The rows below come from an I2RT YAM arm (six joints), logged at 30 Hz.
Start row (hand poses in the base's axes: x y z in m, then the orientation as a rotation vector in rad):
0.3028 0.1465 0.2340 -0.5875 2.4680 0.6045
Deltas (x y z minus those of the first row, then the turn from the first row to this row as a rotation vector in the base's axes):
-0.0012 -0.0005 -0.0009 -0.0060 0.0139 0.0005
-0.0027 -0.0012 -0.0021 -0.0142 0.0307 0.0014
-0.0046 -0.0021 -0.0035 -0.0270 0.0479 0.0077
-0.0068 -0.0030 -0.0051 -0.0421 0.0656 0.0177
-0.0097 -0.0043 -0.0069 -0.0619 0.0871 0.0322
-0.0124 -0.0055 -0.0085 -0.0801 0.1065 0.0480
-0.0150 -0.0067 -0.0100 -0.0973 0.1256 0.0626
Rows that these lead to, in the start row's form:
0.3016 0.1460 0.2331 -0.5882 2.4835 0.6035
0.3001 0.1453 0.2319 -0.5897 2.5027 0.6013
0.2982 0.1444 0.2305 -0.5998 2.5234 0.5956
0.2960 0.1435 0.2289 -0.6157 2.5449 0.5888
0.2931 0.1422 0.2271 -0.6386 2.5712 0.5793
0.2904 0.1410 0.2255 -0.6632 2.5945 0.5712
0.2878 0.1398 0.2240 -0.6861 2.6171 0.5635

